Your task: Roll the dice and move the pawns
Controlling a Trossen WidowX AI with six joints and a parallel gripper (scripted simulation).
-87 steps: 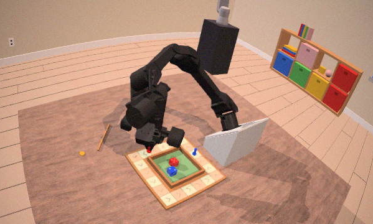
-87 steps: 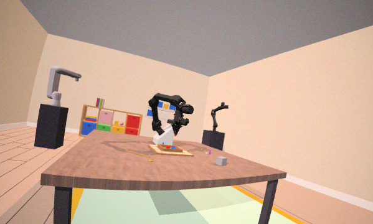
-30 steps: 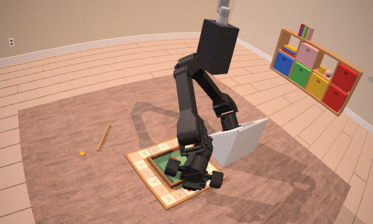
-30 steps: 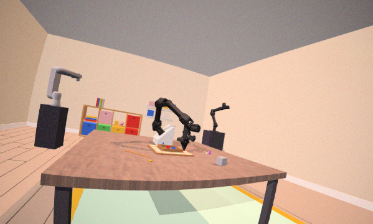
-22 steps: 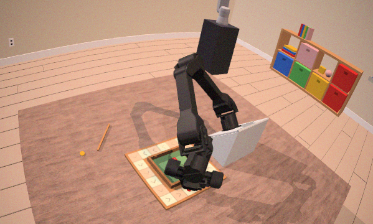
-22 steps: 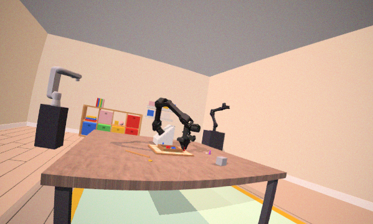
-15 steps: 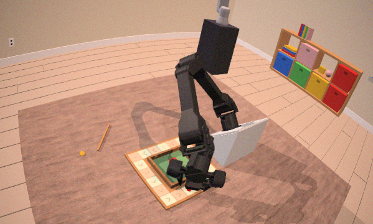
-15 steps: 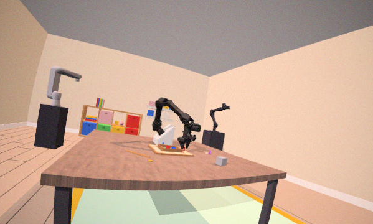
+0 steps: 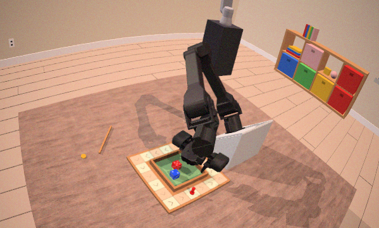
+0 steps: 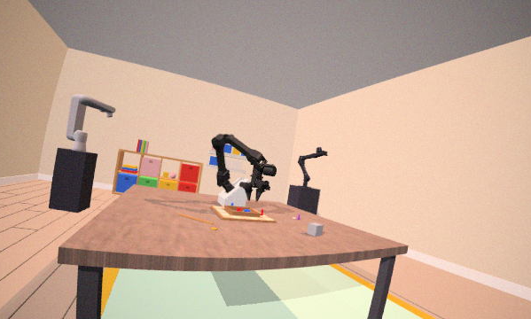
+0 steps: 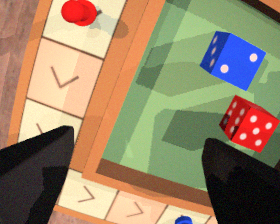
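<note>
Right now the blue pawn is 9 cm to the right of my gripper tip, 9 cm behind it and 5 cm below it. Also, from my gripper tip: purple piece (30 cm to the left, 7 cm below, 1 cm ahead); red pawn (5 cm to the left, 5 cm below, 3 cm ahead); green tray (7 cm below, 6 cm to the right, 2 cm ahead).
</note>
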